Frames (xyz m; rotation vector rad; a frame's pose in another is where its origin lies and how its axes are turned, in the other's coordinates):
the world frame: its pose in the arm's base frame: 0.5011 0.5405 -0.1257 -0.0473 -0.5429 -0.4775
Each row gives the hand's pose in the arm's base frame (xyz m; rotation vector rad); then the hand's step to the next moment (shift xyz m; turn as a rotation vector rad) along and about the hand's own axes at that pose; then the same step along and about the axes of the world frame.
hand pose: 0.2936 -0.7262 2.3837 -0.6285 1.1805 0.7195
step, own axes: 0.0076 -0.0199 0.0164 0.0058 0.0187 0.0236
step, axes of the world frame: 0.0187 0.0131 -0.0142 -0.0128 0.0275 0.0044
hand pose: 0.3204 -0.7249 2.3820 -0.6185 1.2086 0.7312
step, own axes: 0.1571 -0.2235 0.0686 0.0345 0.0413 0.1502
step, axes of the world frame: 0.1451 0.0452 -0.2372 -0.0129 0.1590 -0.0049
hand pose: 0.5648 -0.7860 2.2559 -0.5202 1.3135 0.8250
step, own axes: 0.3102 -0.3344 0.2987 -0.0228 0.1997 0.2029
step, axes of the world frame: 0.1671 0.2623 -0.4478 -0.0918 0.2354 0.1332
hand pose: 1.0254 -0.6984 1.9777 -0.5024 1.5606 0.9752
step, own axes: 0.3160 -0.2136 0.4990 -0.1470 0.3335 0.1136
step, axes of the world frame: -0.0389 0.4500 -0.4364 -0.0974 0.1725 0.3263
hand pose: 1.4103 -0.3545 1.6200 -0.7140 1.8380 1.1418
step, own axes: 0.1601 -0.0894 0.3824 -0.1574 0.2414 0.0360
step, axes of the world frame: -0.1681 0.3052 -0.2418 -0.0191 0.0976 0.2729
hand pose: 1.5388 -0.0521 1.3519 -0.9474 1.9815 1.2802
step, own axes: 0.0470 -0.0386 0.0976 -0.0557 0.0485 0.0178
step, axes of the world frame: -0.0649 0.0593 -0.0741 0.0082 0.0414 0.0631
